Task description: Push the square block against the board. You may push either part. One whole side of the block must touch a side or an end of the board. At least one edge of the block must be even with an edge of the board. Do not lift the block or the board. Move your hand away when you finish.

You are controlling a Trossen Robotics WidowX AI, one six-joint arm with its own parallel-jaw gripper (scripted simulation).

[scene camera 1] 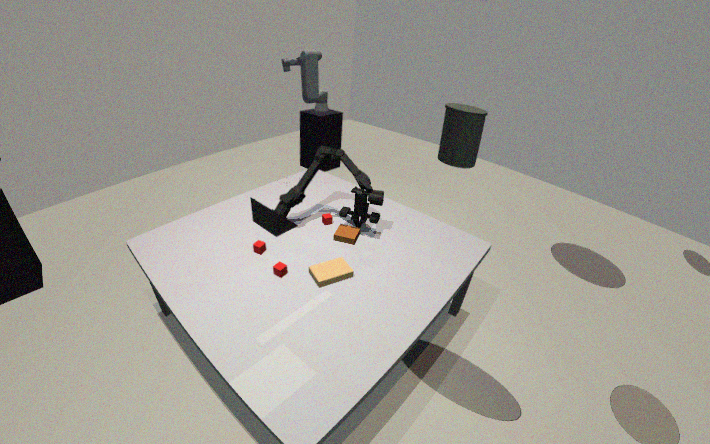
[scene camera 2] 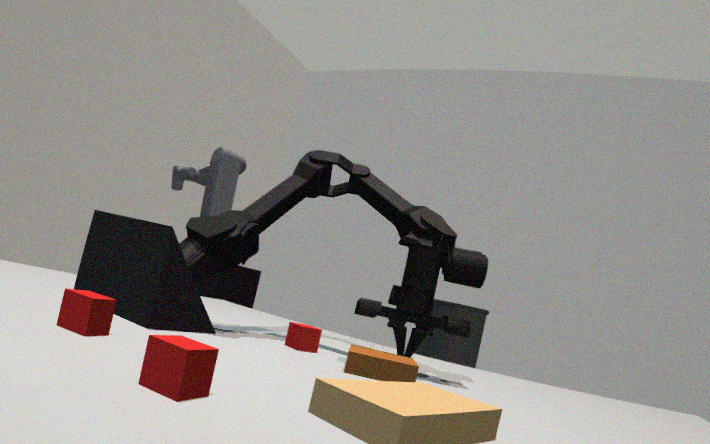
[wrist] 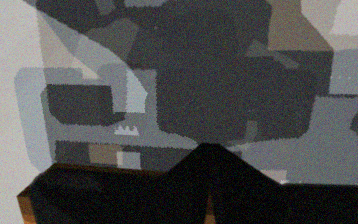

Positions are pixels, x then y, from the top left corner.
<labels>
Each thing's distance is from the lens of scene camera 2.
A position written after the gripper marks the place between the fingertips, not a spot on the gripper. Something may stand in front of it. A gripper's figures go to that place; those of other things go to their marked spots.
gripper [scene camera 2: 400, 368]: 78 cm
square block [scene camera 2: 362, 361]: 66 cm
</labels>
